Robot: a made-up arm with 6 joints.
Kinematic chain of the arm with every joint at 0, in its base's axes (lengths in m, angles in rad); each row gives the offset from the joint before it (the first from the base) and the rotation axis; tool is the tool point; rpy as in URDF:
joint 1: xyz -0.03 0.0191 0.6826 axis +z
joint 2: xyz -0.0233 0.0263 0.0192 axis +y
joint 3: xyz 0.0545 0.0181 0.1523 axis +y
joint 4: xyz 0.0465 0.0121 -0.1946 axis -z
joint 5: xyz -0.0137 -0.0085 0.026 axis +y
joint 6: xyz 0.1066 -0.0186 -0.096 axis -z
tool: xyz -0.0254 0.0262 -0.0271 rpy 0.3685 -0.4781 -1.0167
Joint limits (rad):
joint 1: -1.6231..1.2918
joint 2: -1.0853..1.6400
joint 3: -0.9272..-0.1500
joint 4: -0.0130..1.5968
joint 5: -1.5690..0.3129
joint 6: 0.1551..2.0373
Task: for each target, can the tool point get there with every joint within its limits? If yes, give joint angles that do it. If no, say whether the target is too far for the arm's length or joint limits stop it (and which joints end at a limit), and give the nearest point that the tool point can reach.
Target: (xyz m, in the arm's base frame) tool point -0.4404 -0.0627 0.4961
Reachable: no: joint limits stop it (at a limit: joint 2, joint 3, joint 4, joint 5) | nearest point -0.2252 -0.0198 0.4946 | short by 0.219 m
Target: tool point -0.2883 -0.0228 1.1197
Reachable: no: joint limits stop it (at a limit: joint 2, joint 3, joint 4, joint 6) | nearest point -0.1772 -0.0048 1.0371 | short by 0.140 m
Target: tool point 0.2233 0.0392 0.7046
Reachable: yes | joints 0.2334 0.6567 -0.5550 0.7540 -1.3245 1.5599
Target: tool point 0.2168 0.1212 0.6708
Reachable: yes | joints 0.5603 0.6707 -0.7767 0.8906 -1.1762 0.3389
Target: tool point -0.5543 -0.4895 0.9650
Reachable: no: too far | nearest point -0.1313 -0.2560 0.8447 | short by 0.498 m
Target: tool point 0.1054 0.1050 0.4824
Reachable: yes | joints 0.2921 1.1999 -0.3008 0.1574 -1.1579 0.5766
